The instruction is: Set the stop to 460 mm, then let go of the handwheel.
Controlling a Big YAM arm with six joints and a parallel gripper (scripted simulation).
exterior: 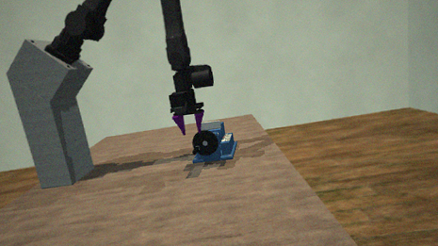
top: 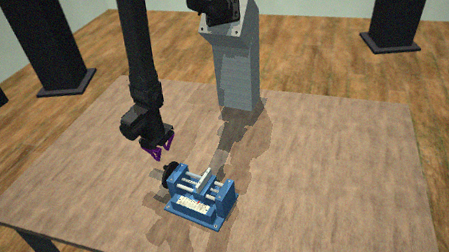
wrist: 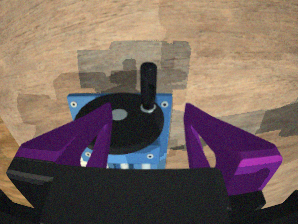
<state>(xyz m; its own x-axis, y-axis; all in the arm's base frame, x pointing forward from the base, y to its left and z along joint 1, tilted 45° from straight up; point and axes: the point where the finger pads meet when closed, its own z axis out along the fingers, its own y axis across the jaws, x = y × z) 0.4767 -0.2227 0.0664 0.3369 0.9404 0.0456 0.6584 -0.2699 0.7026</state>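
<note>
The dark handle is 7 cm below my hand, 1 cm to the left of it and 1 cm ahead of it. The rest, counted from my hand: black handwheel: 7 cm below, 2 cm to the left, 2 cm ahead; then stop fixture: 14 cm to the left, 12 cm ahead, 4 cm below.
</note>
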